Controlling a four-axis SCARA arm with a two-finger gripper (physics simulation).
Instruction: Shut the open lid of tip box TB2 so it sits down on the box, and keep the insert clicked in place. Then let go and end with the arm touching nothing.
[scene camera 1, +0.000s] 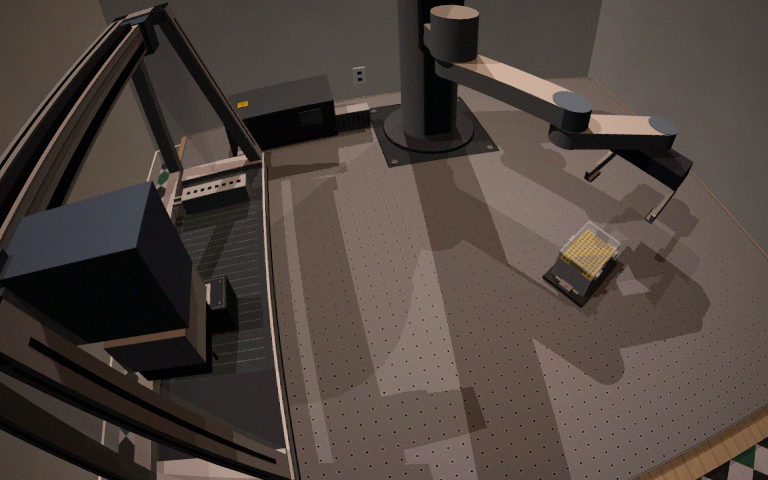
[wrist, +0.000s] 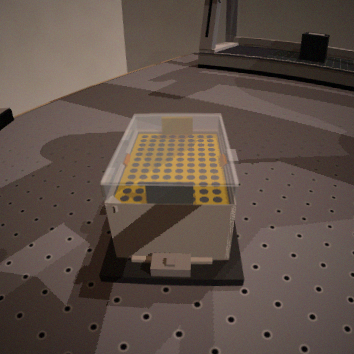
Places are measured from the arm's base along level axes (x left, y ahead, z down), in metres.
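Where they show: gripper, between the fingertips: (scene camera 1: 618, 197) (wrist: 179, 87); arm's base, origin of its link: (scene camera 1: 429, 131).
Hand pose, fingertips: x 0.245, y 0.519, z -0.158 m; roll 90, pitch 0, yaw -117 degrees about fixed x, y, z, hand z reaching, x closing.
Each offset is from my fingertips to the top centre of the thing. "spot": to the spot under its first point. Level surfaces: height alone.
Tip box TB2 @[dx -0.082, dy +0.053, dz +0.067 m] (scene camera 1: 573, 275) (wrist: 205, 232) sits on a black base plate @[spot: dx +0.003, dy +0.049, dz +0.137 m] (wrist: 120, 275); its name is not readable. Its clear lid @[spot: dx -0.028, dy +0.042, dz +0.067 m] (scene camera 1: 609, 237) (wrist: 206, 123) lies over the top and looks down and roughly level; a slight gap or tilt cannot be told. The yellow insert @[dx -0.082, dy +0.053, dz +0.070 m] (scene camera 1: 589, 253) (wrist: 175, 160) shows through the lid, flat in the box, with small orange clips at its left and right sides. My gripper (scene camera 1: 621, 198) is open and empty, above and behind the box in the scene view, apart from it. A dark bit of one finger shows at the left edge of the wrist view.
A light clamp block @[spot: dx -0.017, dy +0.018, dz +0.128 m] (wrist: 171, 265) is at the box's front foot. A framed gantry machine with a dark bed (scene camera 1: 249, 339) stands at the left. A black case @[spot: dx -0.619, dy -0.555, dz +0.053 m] (scene camera 1: 288, 116) and the arm's column (scene camera 1: 416, 73) stand at the back of the perforated table @[dz +0.144 m] (scene camera 1: 351, 294).
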